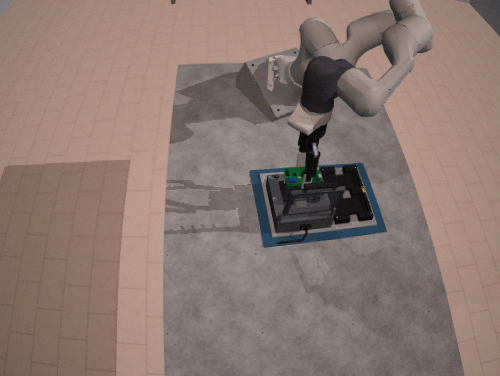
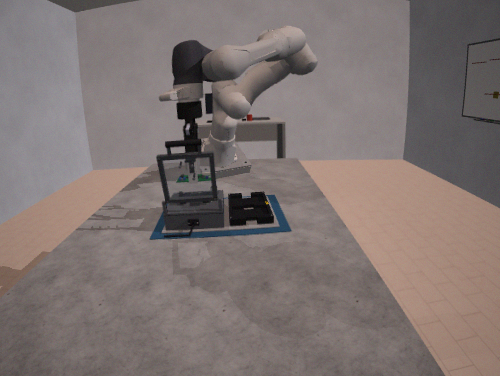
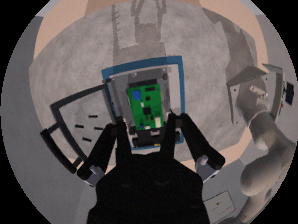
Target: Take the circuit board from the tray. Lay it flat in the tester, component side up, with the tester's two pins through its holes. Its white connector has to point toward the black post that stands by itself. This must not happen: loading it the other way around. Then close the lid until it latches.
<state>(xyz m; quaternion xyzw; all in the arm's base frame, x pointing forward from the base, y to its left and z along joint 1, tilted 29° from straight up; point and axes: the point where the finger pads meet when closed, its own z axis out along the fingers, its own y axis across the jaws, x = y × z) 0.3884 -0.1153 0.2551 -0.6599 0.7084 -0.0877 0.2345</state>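
My gripper is now 20 mm above the green circuit board. Round my hand: tester bed 10 mm ahead, 80 mm below; framed clear lid 130 mm ahead, 30 mm above.
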